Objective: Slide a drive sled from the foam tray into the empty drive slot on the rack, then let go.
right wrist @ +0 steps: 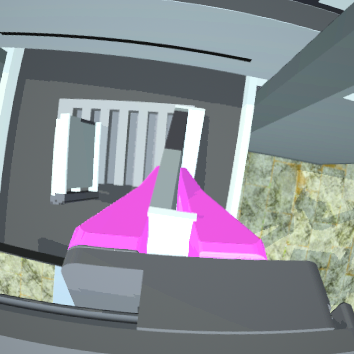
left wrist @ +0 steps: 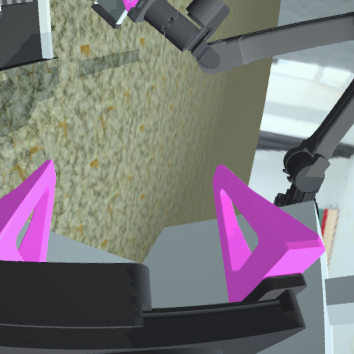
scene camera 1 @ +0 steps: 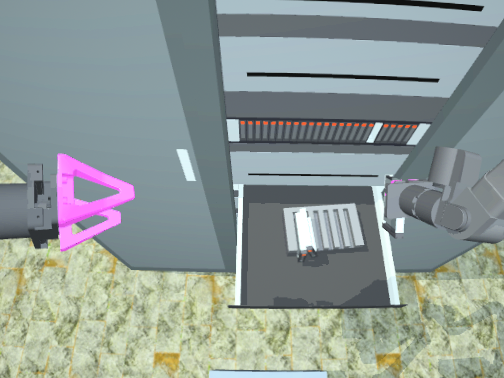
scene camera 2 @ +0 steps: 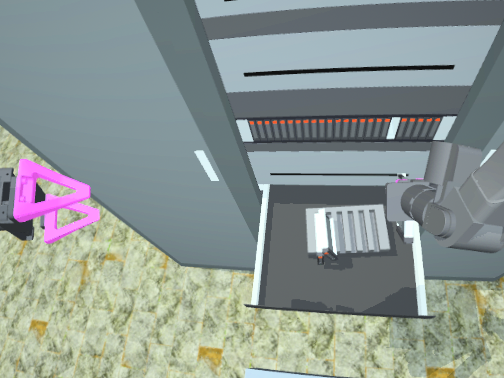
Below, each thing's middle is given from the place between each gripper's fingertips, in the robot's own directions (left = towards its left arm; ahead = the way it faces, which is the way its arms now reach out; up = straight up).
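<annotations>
My left hand: 350 mm to the left of the foam tray (scene camera 2: 359, 230), 190 mm short of it, 570 mm above it.
Foam tray: 9 cm to the left of my right hand, 3 cm ahead of it, 30 cm below it.
</annotations>
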